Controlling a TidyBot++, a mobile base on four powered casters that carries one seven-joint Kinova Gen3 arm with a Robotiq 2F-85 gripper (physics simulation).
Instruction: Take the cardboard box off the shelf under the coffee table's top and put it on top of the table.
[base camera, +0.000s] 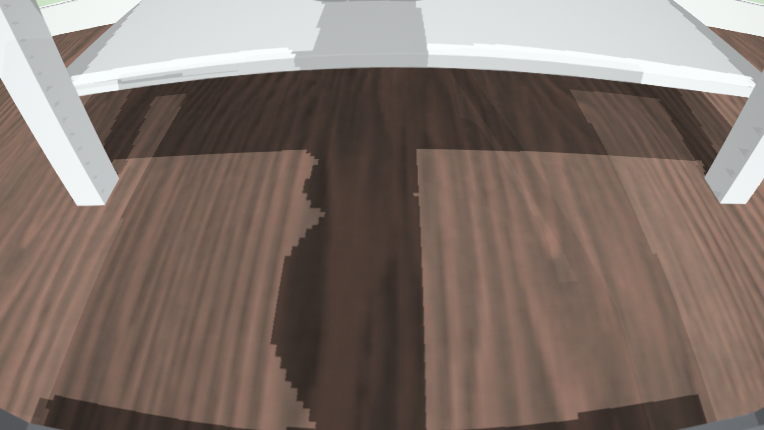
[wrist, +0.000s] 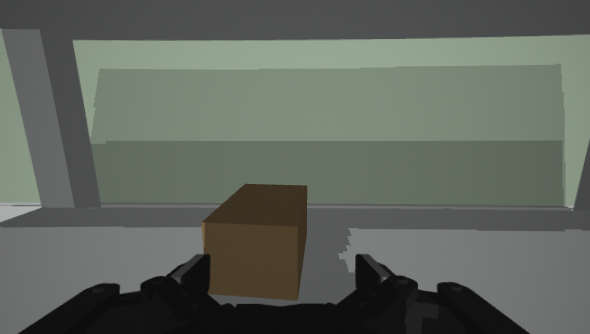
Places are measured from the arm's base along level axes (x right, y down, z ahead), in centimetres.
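Pixels of known places: gripper, fingertip midpoint: (wrist: 283, 270).
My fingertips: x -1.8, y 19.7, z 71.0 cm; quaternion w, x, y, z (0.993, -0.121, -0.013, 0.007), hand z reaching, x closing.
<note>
Ahead of a thing's pixels: the offset from my fingertips to its top centre. "spot": to the spot under its first point. Level surfaces: height alone.
The brown cardboard box @(dy -1.1, dx -2.1, dz +9.5 cm) (wrist: 251, 260) stands upright on the white lower shelf (base camera: 213, 32) (wrist: 440, 265) of the coffee table, under the table's top @(spot: dy -20.0, dx +1.4, dz +19.1 cm) (wrist: 300, 17). My gripper (wrist: 283, 270) is open and empty. In the wrist view the box is ahead of it, left of the middle between the fingertips; its lower left edge is partly hidden by the left finger. The box does not show in the base camera view.
Two white table legs (base camera: 58, 101) (base camera: 740, 144) stand at the left and right of the base camera view. A far leg @(dy -20.0, dx -35.6, dz +26.6 cm) (wrist: 65, 120) rises at the left in the wrist view, before the green wall (wrist: 325, 105). Brown wood floor @(dy +20.0 cm) (base camera: 507, 267) lies before the shelf, with dark shadows.
</note>
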